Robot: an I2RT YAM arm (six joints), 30 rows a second.
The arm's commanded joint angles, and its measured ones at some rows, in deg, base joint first. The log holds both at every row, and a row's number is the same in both.
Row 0, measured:
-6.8 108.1 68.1 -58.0 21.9 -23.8
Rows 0 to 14, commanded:
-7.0 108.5 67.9 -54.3 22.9 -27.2
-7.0 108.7 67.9 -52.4 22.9 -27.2
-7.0 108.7 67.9 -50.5 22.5 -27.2
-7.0 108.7 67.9 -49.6 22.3 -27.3
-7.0 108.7 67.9 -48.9 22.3 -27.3
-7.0 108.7 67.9 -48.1 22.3 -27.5
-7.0 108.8 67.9 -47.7 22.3 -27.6
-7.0 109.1 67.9 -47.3 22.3 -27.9
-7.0 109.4 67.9 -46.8 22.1 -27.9
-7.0 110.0 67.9 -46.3 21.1 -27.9
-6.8 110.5 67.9 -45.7 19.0 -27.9
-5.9 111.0 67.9 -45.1 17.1 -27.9
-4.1 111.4 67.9 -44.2 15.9 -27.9
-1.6 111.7 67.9 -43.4 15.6 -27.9
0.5 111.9 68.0 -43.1 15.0 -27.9
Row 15, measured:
-5.6 109.7 67.8 -44.8 20.6 -28.1
